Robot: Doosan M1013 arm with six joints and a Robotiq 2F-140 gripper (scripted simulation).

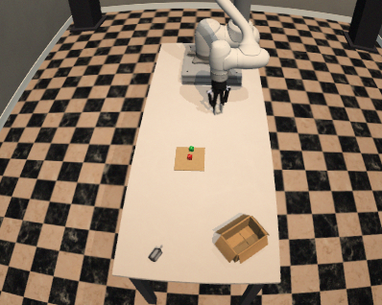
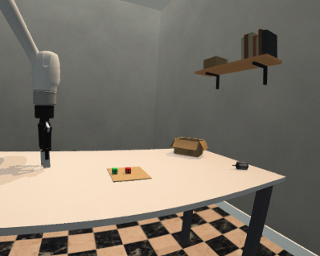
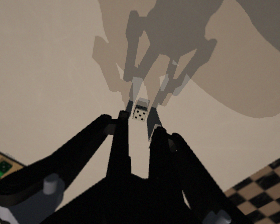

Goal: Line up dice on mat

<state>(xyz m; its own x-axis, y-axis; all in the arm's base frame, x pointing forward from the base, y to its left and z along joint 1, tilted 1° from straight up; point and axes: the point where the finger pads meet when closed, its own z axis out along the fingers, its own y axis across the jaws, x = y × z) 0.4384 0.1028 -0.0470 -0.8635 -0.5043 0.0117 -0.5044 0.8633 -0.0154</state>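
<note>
Right now my hand is 20 mm above the white die. Round my hand: red die (330 mm ahead, 100 mm to the right, 20 mm below); green die (280 mm ahead, 100 mm to the right, 20 mm below); tan mat (330 mm ahead, 100 mm to the right, 30 mm below).
</note>
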